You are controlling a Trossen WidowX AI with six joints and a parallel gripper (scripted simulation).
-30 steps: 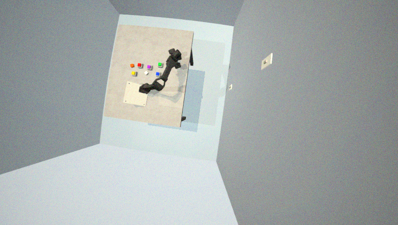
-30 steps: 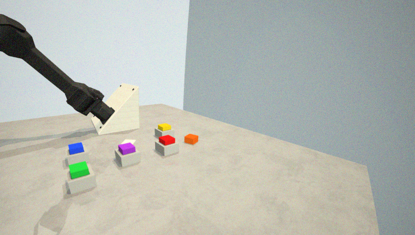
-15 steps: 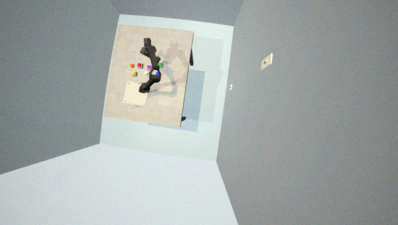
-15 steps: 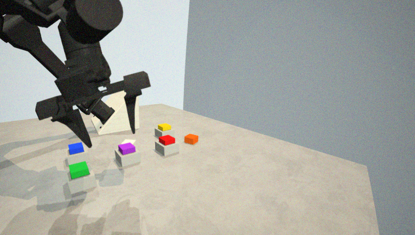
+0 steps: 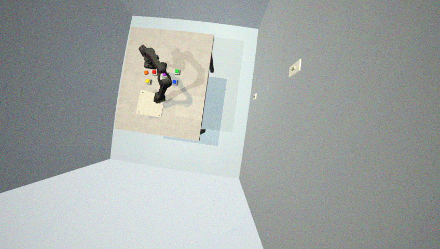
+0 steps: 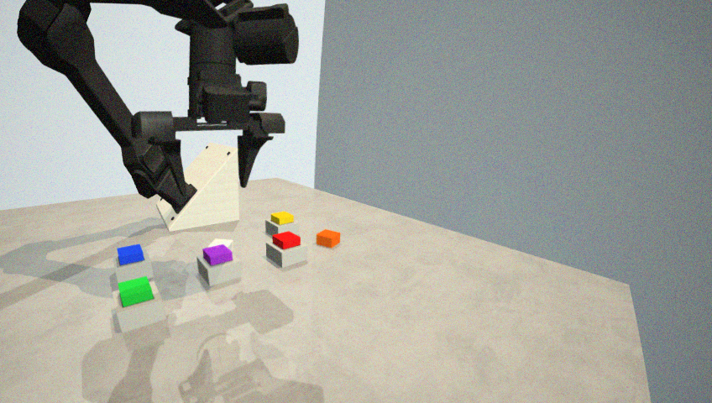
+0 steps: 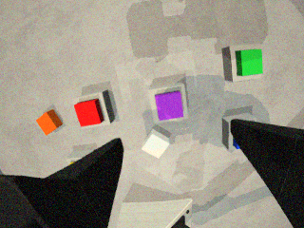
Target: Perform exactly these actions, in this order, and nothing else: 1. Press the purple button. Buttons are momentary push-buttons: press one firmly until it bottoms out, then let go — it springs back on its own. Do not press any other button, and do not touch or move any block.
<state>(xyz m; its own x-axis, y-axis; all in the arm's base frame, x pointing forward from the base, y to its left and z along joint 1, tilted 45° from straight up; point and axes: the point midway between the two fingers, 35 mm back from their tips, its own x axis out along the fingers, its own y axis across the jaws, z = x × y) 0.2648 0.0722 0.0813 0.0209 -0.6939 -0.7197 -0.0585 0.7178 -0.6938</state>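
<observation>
The purple button is 90 mm below my gripper tip. From my gripper tip the other things lie so: white block 110 mm below, 70 mm behind, 20 mm to the left; then green button 110 mm to the right, 90 mm below, 50 mm ahead; then red button 110 mm to the left, 90 mm below.
</observation>
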